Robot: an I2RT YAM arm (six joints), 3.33 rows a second.
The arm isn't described. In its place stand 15 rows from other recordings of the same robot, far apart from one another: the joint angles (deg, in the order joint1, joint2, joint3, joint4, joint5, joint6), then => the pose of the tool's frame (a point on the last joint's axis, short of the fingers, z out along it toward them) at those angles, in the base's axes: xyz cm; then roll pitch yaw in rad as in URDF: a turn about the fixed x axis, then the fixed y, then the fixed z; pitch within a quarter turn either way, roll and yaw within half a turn.
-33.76, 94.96, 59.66, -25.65, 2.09, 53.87 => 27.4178 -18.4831 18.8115 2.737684 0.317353 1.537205
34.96, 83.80, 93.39, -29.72, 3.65, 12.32 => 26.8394 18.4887 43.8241 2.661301 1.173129 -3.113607
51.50, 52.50, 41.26, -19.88, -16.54, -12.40 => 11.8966 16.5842 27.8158 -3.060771 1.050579 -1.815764
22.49, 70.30, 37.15, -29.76, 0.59, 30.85 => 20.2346 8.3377 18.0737 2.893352 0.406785 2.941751
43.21, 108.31, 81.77, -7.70, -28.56, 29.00 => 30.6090 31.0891 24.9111 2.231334 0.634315 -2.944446
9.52, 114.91, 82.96, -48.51, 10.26, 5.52 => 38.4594 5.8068 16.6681 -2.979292 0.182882 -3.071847
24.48, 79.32, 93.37, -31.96, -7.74, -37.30 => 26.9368 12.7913 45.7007 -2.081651 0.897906 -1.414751
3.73, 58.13, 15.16, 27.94, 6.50, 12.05 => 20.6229 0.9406 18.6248 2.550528 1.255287 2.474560
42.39, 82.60, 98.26, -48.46, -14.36, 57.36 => 21.3328 20.6682 44.0439 2.162864 0.347165 2.831239
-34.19, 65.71, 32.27, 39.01, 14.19, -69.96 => 20.7606 -15.1586 27.9721 -1.469618 0.371927 -2.379435
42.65, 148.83, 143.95, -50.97, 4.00, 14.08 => 41.1050 37.5266 19.8453 3.044303 0.592625 -2.694128
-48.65, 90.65, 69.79, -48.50, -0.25, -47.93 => 20.6198 -23.4063 24.3746 -2.871653 0.241559 -3.120405
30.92, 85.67, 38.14, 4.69, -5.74, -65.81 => 24.6943 15.2060 16.2140 -2.383163 0.370944 -1.260316
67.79, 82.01, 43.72, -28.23, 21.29, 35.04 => 10.8538 23.1638 17.1924 -3.090261 0.543833 -2.633764
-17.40, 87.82, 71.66, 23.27, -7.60, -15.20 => 35.4879 -10.6278 38.0278 -1.152469 1.263993 -1.339963
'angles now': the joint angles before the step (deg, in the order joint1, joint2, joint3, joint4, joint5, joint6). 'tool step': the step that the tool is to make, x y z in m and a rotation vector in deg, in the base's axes. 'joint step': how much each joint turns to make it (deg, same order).
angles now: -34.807 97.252 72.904 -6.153 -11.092 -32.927
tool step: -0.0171 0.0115 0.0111 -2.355 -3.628 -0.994
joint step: 0.029 -5.445 -5.045 4.037 0.837 0.615
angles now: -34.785 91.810 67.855 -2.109 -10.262 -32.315
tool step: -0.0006 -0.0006 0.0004 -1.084 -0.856 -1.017
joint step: -0.028 -0.217 -0.649 1.765 1.066 0.062
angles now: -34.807 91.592 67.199 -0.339 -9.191 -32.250
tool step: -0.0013 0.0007 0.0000 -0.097 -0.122 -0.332
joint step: 0.003 -0.341 -0.418 0.253 0.309 0.132
